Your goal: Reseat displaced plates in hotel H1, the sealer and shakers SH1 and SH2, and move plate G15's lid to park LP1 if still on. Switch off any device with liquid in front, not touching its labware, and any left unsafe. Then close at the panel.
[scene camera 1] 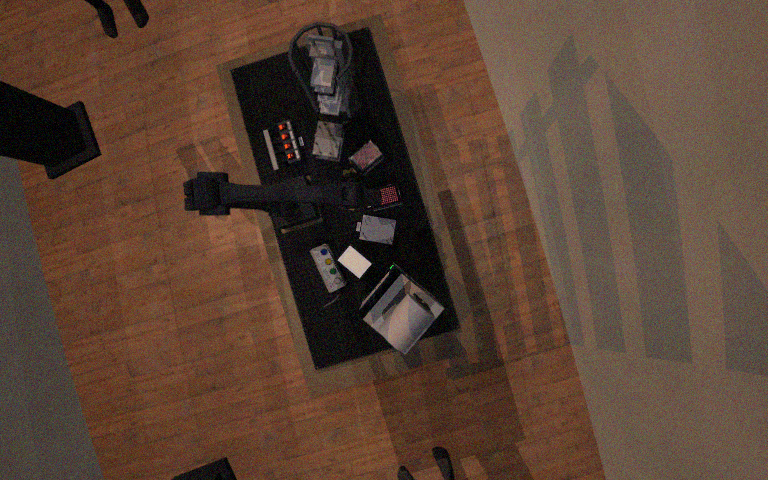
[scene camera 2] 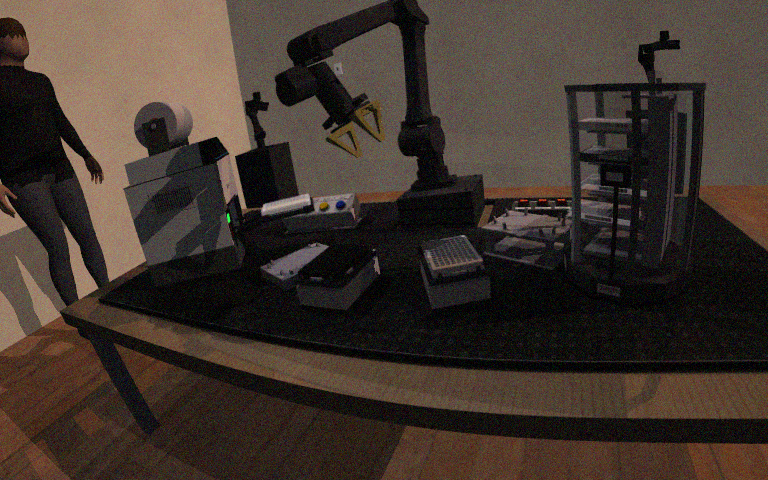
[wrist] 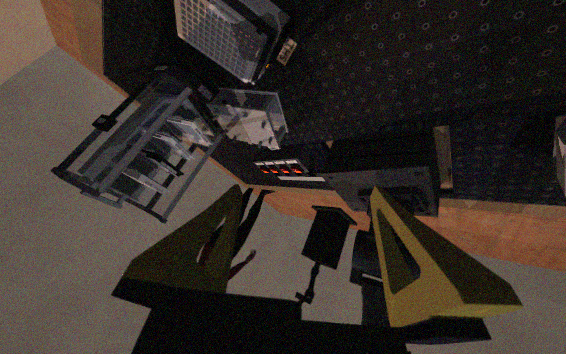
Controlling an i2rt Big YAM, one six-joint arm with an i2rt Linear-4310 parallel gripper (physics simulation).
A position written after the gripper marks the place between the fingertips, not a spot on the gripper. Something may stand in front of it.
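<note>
Gripper [scene camera 2: 370,148] [wrist: 303,190] open, holding nothing. Plate hotel H1 [scene camera 2: 636,149] [scene camera 1: 324,40] [wrist: 96,165] visible. Button box [scene camera 2: 337,212] [scene camera 1: 326,263] visible. Park LP1 [scene camera 2: 281,272] visible.
</note>
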